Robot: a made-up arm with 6 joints.
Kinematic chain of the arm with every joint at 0, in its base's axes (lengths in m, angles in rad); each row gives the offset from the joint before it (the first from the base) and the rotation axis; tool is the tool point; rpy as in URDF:
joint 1: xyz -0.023 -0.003 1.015 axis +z
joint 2: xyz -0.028 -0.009 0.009 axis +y
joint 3: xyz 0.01 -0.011 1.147 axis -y
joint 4: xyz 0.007 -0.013 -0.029 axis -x
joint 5: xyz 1.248 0 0.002 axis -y
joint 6: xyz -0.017 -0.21 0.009 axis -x
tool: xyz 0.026 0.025 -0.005 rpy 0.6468 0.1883 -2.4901
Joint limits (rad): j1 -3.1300..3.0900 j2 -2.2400..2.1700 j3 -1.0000..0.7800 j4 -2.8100..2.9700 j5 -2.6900..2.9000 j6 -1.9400..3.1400
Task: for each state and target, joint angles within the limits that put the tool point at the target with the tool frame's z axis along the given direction. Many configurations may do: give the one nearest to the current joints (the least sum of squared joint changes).
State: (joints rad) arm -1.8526 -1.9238 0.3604 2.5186 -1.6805 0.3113
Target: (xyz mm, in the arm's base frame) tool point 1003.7 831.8 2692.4 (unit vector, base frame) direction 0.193 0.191 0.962
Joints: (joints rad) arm -2.3598 -1.2016 0.4987 2.7272 -2.2105 -0.5275
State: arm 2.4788 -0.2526 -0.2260 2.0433 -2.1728 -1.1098
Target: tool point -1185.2 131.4 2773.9 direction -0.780 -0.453 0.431
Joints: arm 2.9506 0.0419 0.4356 2.3110 -1.7543 -1.0704
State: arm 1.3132 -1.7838 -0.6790 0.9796 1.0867 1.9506
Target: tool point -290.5 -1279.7 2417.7 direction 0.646 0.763 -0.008
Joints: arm 1.2652 -1.4767 0.0621 1.1313 0.7394 1.8093
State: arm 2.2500 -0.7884 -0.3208 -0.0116 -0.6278 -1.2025
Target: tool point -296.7 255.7 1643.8 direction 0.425 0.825 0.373
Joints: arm 3.0194 -0.9742 -0.9308 -0.4501 -0.2646 -1.2407
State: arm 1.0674 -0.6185 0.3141 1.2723 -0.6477 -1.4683
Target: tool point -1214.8 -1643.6 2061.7 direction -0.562 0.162 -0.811
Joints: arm 0.9310 -1.4946 0.6819 1.4540 0.1017 -1.1587
